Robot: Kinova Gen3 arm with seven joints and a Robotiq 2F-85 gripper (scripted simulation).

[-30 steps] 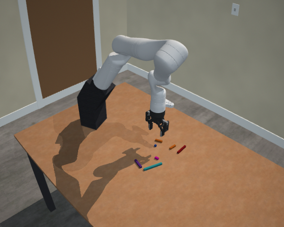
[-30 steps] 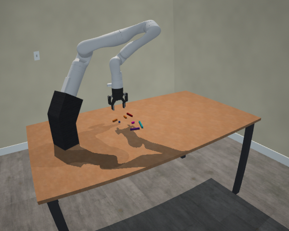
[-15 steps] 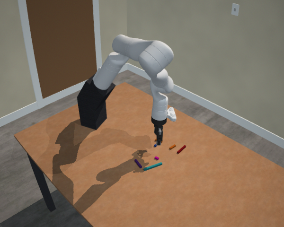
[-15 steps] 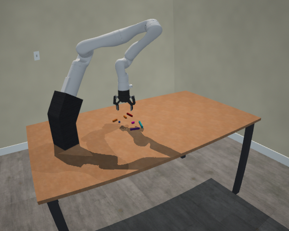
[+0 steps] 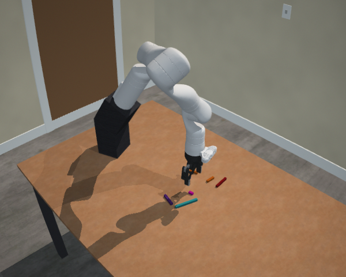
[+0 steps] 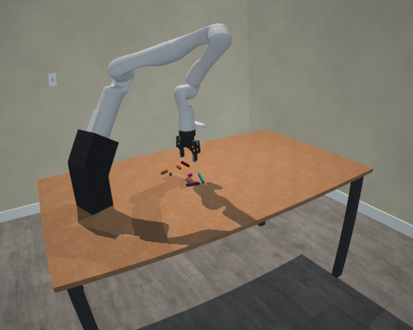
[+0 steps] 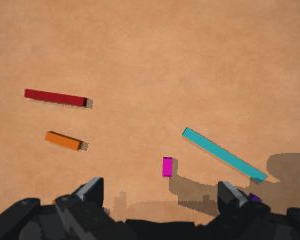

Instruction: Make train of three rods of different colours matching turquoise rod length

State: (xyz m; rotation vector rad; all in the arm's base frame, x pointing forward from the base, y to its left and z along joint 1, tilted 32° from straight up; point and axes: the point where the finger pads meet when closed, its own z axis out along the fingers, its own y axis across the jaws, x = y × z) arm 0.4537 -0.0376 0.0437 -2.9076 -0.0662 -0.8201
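Now: the magenta rod 1 cm to the right of my hand and 8 cm below it. Also, from my hand: turquoise rod: 2 cm ahead, 7 cm to the right, 8 cm below; then purple rod: 5 cm behind, 10 cm to the right, 8 cm below; then blue rod: 6 cm behind, 7 cm to the left, 8 cm below.
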